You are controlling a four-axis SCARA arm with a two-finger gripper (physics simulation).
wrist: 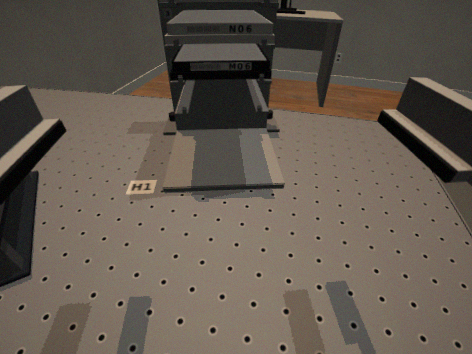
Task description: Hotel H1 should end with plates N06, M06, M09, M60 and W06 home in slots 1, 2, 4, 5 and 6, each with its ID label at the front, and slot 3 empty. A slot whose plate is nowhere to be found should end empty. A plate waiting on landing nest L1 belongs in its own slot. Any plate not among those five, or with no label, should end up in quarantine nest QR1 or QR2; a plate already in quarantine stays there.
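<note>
Hotel H1 (170,55) stands at the top centre of the wrist view, facing me. Its lowest visible level, with bare rails and a dark floor, holds no plate. Above it sits a black-fronted plate M06 (220,53), its label at the front. Above that sits a light grey plate N06 (220,18), its label also at the front. The hotel's higher levels are cut off by the top of the view, so M09, M60 and W06 do not show. My gripper (227,100) is open and empty, its fingers wide apart at the left and right edges, in front of the hotel.
The H1 label (141,187) lies left of the hotel's base plate (178,165) on the perforated table (215,270). A dark block-like fixture (20,225) stands at the left edge, partly behind the left finger. A desk (312,35) stands beyond the table at the back right.
</note>
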